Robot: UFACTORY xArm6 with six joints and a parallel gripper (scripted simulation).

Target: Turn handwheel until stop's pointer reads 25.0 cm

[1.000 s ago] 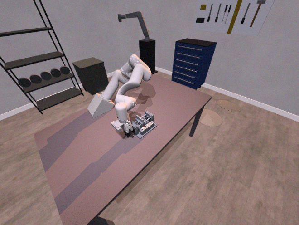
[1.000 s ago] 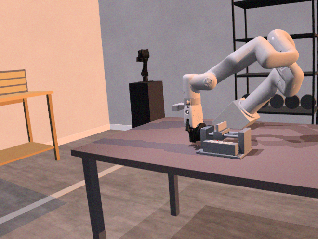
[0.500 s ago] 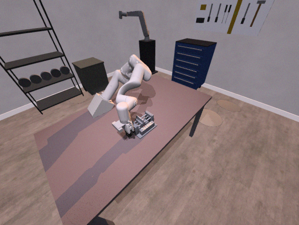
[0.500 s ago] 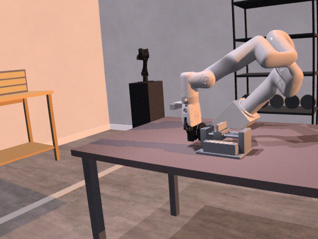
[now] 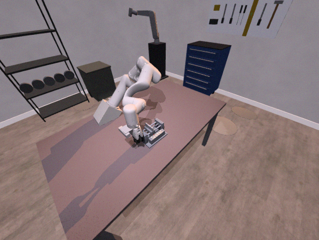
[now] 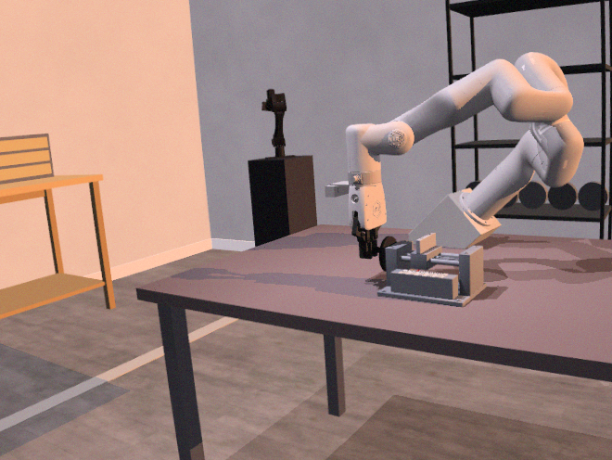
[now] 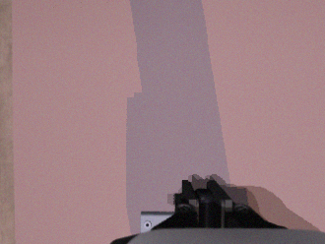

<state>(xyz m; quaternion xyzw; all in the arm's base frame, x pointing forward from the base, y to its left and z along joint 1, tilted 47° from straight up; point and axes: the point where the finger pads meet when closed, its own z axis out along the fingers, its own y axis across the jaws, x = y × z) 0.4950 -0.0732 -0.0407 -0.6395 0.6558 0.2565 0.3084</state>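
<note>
Now: hand 14 cm to the right of the sliding stop block and 1 cm past it. From my hand the other things lie so: black handwheel: 2 cm to the left, 1 cm behind.
</note>
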